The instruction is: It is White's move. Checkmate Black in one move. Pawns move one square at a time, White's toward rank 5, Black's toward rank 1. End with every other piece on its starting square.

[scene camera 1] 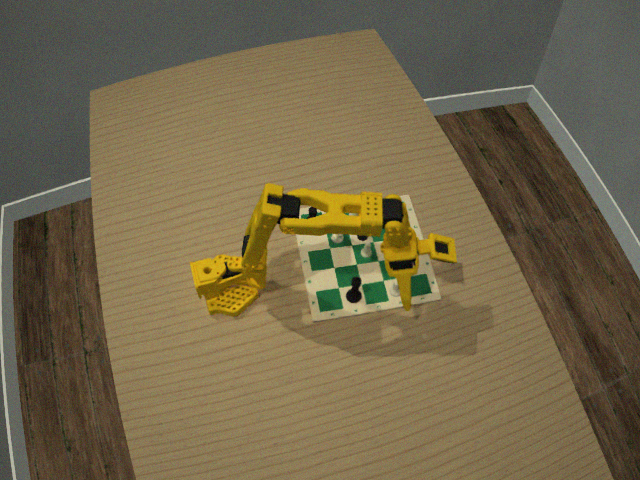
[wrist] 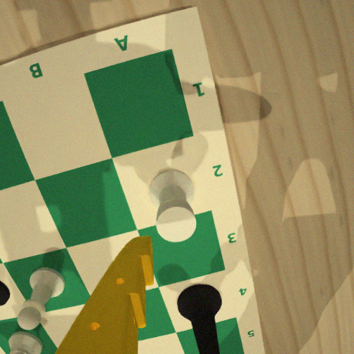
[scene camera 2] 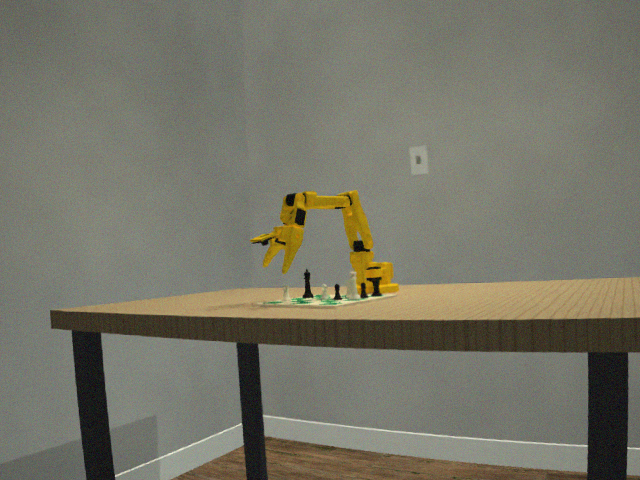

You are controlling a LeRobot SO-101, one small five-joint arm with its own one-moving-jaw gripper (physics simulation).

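Pixels of known places: end effector, tool point: [scene camera 1: 406,268] [scene camera 2: 283,271]; arm's base, origin of the base link: [scene camera 1: 239,284].
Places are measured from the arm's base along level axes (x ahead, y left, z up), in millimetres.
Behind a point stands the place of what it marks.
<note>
A flat-topped white piece [scene camera 1: 395,289] {x 239, y -94, z 20 mm} [scene camera 2: 285,295] {x 249, y -88, z 17 mm} [wrist: 175,207], which looks like a rook, stands upright on A2. My gripper [scene camera 1: 405,295] [scene camera 2: 275,268] {x 254, y -86, z 69 mm} is open and empty above it, its tips well over the piece; in the wrist view the fixed jaw [wrist: 112,300] shows and the moving jaw is out of the picture. A tall black piece [scene camera 1: 354,294] {x 171, y -84, z 25 mm} [scene camera 2: 307,286] {x 178, y -76, z 31 mm} [wrist: 199,302] stands on A4. A white pawn [scene camera 1: 367,251] {x 220, y -12, z 19 mm} [scene camera 2: 324,292] {x 224, y -6, z 21 mm} [wrist: 46,282] stands on C3. The arm hides part of the board in scene camera 1.
Farther along the board [scene camera 1: 323,315] {x 116, y -96, z 6 mm} stand a black pawn [scene camera 2: 337,292] {x 229, y 28, z 21 mm}, a tall white piece [scene camera 2: 352,286] {x 233, y 66, z 33 mm}, another black pawn [scene camera 2: 363,290] {x 198, y 73, z 22 mm} and a flared black piece [scene camera 2: 376,287] {x 158, y 84, z 24 mm}, near the arm's base. The wooden table [scene camera 1: 206,387] {x -98, y -164, z 0 mm} extends around the board.
</note>
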